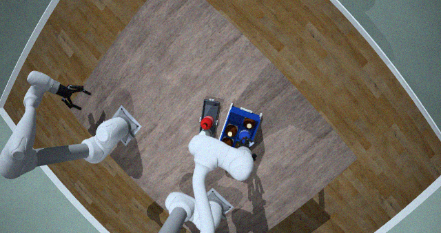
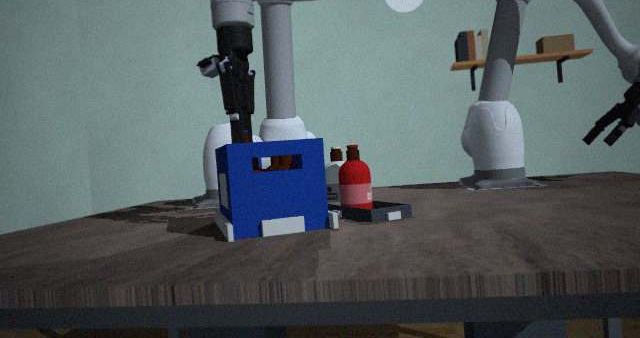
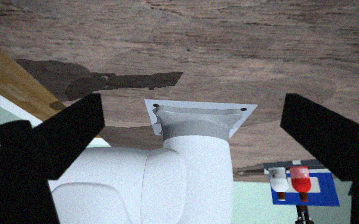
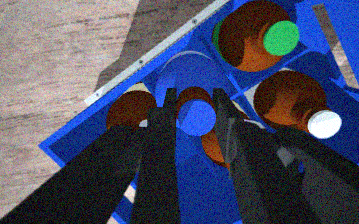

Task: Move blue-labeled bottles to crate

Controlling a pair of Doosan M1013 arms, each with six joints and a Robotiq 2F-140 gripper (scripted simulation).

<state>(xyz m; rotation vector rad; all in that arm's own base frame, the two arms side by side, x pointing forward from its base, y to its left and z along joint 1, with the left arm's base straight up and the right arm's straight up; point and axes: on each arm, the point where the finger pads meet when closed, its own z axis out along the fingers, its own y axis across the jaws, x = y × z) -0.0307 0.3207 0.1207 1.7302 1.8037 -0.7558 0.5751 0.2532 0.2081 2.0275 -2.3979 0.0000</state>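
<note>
The blue-labeled bottle is 8 cm below my right hand. Round my right hand: green-capped bottle: 12 cm below, 8 cm behind, 3 cm to the right; then red bottle: 23 cm to the left, 12 cm below, 11 cm behind; then blue crate: 12 cm below, 4 cm to the left, 2 cm behind.
</note>
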